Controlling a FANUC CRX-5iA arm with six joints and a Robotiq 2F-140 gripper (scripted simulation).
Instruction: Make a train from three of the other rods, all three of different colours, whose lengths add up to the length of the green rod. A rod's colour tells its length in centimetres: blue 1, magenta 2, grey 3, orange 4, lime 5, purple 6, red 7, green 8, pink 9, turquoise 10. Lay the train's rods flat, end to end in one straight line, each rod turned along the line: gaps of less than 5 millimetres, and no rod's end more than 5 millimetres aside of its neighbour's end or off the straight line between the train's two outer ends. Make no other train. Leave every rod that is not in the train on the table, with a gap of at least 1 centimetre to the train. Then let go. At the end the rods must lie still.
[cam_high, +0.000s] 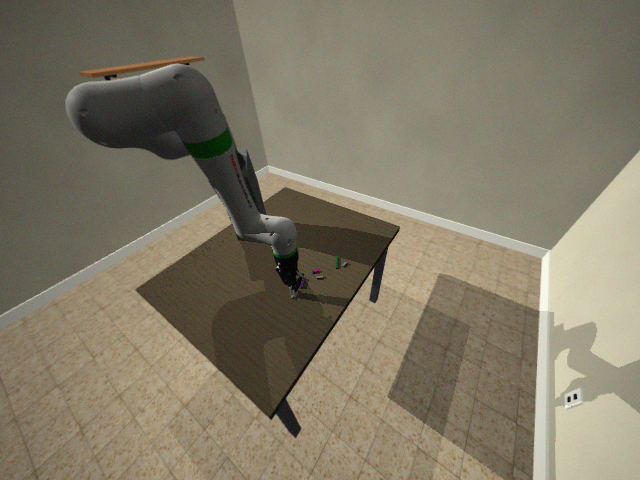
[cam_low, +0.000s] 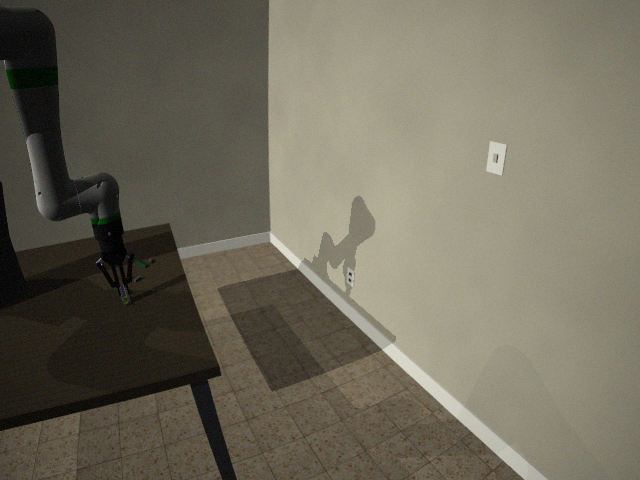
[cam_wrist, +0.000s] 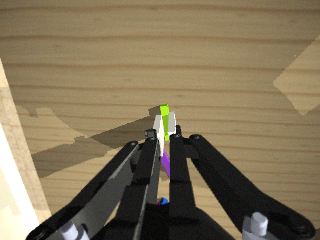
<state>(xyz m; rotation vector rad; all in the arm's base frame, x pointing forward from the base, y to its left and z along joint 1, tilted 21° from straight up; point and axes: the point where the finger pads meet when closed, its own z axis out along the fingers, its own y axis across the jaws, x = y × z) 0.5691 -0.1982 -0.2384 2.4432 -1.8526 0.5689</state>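
Now: the magenta rod 17 cm to the left of my hand and 3 cm below it. Also, from my hand: blue rod: 1 cm behind, 15 cm to the left, 3 cm below; then lime rod: 3 cm below; then purple rod: 1 cm behind, 7 cm to the left, 3 cm below.
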